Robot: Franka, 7 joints.
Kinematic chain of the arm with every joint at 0, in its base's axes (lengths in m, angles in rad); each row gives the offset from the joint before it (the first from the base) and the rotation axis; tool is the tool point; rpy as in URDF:
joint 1: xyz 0 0 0.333 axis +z
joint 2: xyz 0 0 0 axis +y
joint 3: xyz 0 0 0.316 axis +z
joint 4: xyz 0.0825 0 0 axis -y
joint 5: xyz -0.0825 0 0.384 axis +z
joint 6: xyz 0 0 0 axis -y
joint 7: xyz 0.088 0 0 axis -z
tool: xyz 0 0 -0.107 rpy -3.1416 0 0
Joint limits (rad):
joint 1: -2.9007..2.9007
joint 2: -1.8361..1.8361
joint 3: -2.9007..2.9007
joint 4: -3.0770..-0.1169
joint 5: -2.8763..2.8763
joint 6: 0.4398..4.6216
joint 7: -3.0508..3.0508
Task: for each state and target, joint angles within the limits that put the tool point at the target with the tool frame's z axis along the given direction. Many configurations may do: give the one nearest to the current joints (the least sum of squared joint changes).
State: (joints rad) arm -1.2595 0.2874 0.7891 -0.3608 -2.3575 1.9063 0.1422
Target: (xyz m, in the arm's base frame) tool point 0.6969 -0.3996 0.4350 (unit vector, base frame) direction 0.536 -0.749 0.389
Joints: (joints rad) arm -0.8864 0.8391 0.6141 -1.1678 -2.8483 2.1939 0.1422
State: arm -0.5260 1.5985 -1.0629 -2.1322 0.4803 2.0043 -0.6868
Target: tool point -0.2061 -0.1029 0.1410 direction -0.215 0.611 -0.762
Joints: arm -0.4419 1.3078 -1.0056 -2.9993 1.3803 2.2437 -0.6868
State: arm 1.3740 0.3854 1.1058 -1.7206 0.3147 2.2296 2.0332
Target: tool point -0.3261 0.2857 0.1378 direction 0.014 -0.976 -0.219
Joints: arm 1.4050 0.8199 0.8388 -2.1717 0.2553 1.6721 2.0332
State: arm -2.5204 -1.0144 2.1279 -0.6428 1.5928 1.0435 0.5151
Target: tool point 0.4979 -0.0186 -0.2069 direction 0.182 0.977 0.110
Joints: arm -2.9007 -1.8095 2.5743 -1.2839 2.2640 1.0166 0.5151
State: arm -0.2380 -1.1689 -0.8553 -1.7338 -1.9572 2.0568 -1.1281
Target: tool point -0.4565 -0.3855 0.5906 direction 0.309 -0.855 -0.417
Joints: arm -0.2268 -1.8253 -0.8255 -1.7498 -1.2211 1.8404 -1.1281
